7 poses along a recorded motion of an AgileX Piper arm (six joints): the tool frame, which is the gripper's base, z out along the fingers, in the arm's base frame.
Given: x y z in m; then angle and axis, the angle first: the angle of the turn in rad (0 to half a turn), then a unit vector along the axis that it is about.
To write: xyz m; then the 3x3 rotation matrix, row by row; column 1 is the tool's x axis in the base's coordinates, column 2 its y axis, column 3 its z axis. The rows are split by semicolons. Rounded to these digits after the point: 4 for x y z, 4 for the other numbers.
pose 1, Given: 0.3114 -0.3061 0.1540 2.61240 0.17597 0.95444 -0.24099
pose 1, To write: 0.3114 -0.3061 0.1540; -0.8055 0.4346 0.4028; 0.1913 0.8341 -0.5174; -0.5609 -0.3397 -0.7550
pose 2, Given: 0.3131 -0.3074 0.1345 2.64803 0.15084 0.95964 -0.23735
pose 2, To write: 0.3131 -0.3074 0.1345; -0.8379 0.3847 0.3873; 0.1598 0.8513 -0.4998; -0.5220 -0.3569 -0.7747
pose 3, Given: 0.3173 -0.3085 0.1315 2.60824 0.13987 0.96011 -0.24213
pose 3, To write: 0.3173 -0.3085 0.1315; -0.8247 0.3730 0.4251; 0.1268 0.8545 -0.5038; -0.5512 -0.3615 -0.7520
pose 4, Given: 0.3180 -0.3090 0.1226 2.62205 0.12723 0.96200 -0.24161
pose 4, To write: 0.3180 -0.3090 0.1226; -0.8378 0.3486 0.4202; 0.1087 0.8607 -0.4974; -0.5350 -0.3710 -0.7590
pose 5, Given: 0.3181 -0.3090 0.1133 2.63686 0.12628 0.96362 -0.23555
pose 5, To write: 0.3181 -0.3090 0.1133; -0.8454 0.3421 0.4102; 0.1143 0.8660 -0.4867; -0.5218 -0.3646 -0.7713
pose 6, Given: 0.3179 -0.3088 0.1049 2.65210 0.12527 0.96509 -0.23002
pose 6, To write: 0.3179 -0.3088 0.1049; -0.8530 0.3357 0.3995; 0.1194 0.8709 -0.4768; -0.5080 -0.3590 -0.7830
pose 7, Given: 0.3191 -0.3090 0.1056 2.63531 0.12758 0.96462 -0.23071
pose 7, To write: 0.3191 -0.3090 0.1056; -0.8440 0.3426 0.4126; 0.1188 0.8697 -0.4790; -0.5229 -0.3553 -0.7748
